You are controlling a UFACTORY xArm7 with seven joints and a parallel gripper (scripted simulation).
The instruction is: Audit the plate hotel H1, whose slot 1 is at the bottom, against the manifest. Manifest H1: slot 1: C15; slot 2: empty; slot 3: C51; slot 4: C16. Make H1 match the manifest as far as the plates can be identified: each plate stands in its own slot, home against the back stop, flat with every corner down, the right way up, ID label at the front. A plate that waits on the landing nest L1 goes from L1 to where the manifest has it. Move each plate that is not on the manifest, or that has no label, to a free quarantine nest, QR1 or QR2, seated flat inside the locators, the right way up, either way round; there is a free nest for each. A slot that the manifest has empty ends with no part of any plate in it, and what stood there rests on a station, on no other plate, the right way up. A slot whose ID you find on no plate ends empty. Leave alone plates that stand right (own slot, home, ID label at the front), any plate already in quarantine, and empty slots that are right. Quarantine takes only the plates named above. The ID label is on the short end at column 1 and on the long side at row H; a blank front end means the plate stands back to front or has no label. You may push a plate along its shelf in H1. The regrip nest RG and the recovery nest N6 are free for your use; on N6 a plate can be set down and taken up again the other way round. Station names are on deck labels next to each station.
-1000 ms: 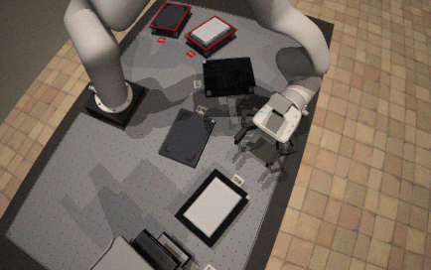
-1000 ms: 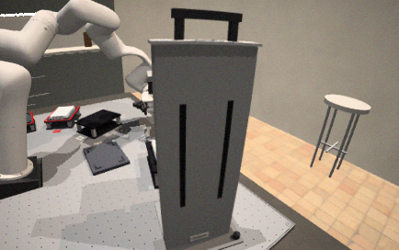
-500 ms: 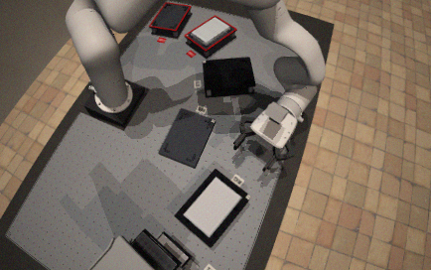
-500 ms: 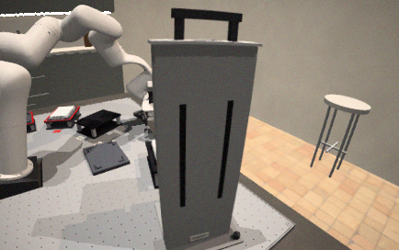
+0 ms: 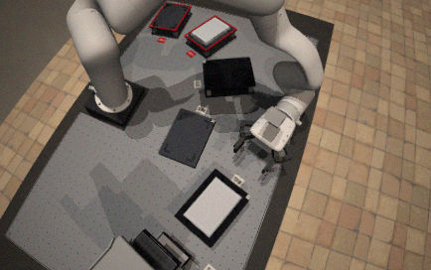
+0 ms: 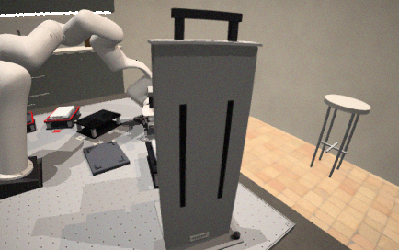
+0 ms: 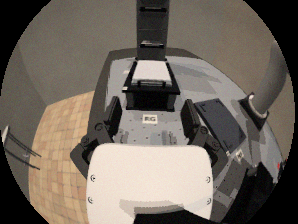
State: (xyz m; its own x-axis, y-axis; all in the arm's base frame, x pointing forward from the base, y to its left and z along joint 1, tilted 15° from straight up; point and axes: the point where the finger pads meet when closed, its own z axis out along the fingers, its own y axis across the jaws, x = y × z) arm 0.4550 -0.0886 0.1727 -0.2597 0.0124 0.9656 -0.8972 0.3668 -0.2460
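The white plate lies 6 cm behind my hand, 14 cm to the right of it and 2 cm below it. The rest, counted from my hand: H1 deck label 1 cm behind, 30 cm to the right, 8 cm below; tall grey tower 15 cm behind, 39 cm to the right, 11 cm above.
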